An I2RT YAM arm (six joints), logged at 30 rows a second.
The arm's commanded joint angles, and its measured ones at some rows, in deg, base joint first. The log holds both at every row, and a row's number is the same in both.
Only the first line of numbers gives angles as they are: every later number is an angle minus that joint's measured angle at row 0.
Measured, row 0:
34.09 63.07 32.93 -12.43 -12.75 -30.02
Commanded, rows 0 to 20:
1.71 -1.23 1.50 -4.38 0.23 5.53
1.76 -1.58 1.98 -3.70 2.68 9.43
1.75 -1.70 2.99 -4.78 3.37 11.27
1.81 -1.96 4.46 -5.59 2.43 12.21
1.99 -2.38 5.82 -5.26 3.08 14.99
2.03 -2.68 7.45 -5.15 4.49 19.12
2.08 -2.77 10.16 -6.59 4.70 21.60
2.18 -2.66 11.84 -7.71 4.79 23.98
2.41 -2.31 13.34 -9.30 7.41 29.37
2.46 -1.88 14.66 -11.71 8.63 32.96
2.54 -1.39 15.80 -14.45 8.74 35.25
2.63 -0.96 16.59 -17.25 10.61 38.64
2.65 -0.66 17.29 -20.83 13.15 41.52
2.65 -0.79 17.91 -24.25 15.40 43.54
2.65 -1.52 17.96 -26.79 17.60 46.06
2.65 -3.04 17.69 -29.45 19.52 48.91
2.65 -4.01 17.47 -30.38 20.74 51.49
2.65 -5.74 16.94 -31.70 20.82 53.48
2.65 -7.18 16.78 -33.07 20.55 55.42
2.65 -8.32 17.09 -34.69 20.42 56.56
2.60 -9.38 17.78 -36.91 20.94 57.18
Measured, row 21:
2.36 -3.61 15.80 -23.95 17.37 46.58
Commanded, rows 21 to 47:
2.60 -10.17 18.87 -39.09 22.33 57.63
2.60 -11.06 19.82 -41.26 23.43 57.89
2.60 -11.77 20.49 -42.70 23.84 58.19
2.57 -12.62 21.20 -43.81 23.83 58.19
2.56 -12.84 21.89 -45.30 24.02 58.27
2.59 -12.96 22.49 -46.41 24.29 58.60
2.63 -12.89 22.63 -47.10 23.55 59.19
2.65 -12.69 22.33 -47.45 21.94 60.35
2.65 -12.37 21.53 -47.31 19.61 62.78
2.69 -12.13 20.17 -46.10 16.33 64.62
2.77 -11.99 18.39 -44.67 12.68 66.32
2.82 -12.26 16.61 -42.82 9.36 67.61
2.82 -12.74 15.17 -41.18 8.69 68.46
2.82 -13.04 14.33 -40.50 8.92 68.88
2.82 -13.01 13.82 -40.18 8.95 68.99
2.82 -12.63 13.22 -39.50 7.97 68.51
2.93 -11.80 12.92 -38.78 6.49 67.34
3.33 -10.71 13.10 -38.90 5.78 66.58
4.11 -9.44 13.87 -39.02 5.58 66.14
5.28 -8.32 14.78 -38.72 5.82 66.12
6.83 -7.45 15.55 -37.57 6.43 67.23
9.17 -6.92 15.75 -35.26 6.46 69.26
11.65 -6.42 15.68 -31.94 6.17 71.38
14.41 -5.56 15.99 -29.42 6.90 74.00
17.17 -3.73 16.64 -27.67 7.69 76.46
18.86 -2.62 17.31 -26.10 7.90 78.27
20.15 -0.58 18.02 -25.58 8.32 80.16
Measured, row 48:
13.24 -4.79 13.90 -32.89 13.77 70.71
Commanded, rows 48 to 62:
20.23 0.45 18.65 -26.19 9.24 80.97
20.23 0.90 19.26 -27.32 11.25 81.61
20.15 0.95 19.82 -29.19 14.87 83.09
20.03 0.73 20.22 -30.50 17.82 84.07
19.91 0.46 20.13 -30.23 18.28 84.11
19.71 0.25 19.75 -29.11 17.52 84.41
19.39 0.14 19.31 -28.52 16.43 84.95
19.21 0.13 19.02 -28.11 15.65 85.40
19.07 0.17 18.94 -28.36 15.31 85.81
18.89 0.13 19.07 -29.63 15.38 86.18
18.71 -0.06 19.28 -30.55 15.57 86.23
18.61 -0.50 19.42 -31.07 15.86 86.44
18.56 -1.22 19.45 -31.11 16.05 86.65
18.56 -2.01 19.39 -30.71 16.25 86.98
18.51 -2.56 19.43 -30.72 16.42 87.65
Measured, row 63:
19.10 0.61 17.48 -30.11 14.29 84.80
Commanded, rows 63 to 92:
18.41 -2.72 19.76 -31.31 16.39 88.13
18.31 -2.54 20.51 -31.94 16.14 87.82
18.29 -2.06 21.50 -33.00 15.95 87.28
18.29 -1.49 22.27 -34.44 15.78 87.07
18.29 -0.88 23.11 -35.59 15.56 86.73
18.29 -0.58 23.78 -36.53 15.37 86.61
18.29 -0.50 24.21 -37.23 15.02 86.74
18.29 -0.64 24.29 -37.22 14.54 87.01
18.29 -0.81 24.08 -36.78 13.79 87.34
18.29 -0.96 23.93 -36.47 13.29 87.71
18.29 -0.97 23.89 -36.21 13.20 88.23
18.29 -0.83 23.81 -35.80 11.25 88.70
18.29 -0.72 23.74 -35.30 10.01 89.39
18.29 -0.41 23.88 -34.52 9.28 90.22
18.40 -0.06 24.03 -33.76 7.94 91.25
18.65 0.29 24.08 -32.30 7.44 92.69
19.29 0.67 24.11 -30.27 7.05 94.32
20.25 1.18 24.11 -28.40 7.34 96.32
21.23 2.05 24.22 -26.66 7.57 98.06
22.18 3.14 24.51 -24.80 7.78 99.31
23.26 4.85 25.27 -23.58 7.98 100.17
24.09 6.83 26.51 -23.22 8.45 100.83
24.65 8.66 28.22 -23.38 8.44 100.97
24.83 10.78 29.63 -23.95 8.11 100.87
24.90 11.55 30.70 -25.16 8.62 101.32
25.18 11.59 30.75 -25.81 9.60 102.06
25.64 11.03 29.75 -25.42 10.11 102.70
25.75 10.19 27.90 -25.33 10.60 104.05
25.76 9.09 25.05 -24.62 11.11 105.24
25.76 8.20 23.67 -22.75 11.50 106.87
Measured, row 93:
22.42 11.67 25.26 -36.96 20.24 98.49
